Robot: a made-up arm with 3 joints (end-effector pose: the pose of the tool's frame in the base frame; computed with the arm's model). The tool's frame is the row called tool. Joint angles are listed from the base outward.
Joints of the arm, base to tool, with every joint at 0 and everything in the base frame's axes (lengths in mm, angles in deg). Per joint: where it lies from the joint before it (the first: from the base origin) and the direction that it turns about. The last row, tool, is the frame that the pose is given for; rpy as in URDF.
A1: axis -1 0 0 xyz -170 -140 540
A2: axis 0.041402 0.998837 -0.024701 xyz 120 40 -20
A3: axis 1 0 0 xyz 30 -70 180
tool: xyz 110 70 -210 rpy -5.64 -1.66 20.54
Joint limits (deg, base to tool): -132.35..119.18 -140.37..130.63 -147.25..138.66
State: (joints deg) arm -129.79 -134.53 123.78
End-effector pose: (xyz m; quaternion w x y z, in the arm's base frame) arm -0.3977 -0.0789 0.7383 0.1988 -0.1719 0.9585 0.1106
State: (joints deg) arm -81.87 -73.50 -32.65
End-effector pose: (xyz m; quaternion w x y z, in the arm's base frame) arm 0.0223 -0.2611 0.4791 0.8204 0.2010 -0.3794 -0.3777
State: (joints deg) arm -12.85 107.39 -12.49
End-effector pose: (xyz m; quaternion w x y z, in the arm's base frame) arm -0.1334 -0.1083 0.4016 0.5737 0.1512 0.7491 0.2948
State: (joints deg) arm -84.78 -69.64 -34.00
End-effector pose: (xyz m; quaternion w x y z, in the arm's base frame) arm 0.0295 -0.2536 0.4671 0.8328 0.2257 -0.3511 -0.3635
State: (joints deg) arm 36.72 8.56 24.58
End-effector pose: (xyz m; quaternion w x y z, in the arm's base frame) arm 0.0915 -0.0568 0.4500 0.9787 -0.1358 0.0593 0.1423
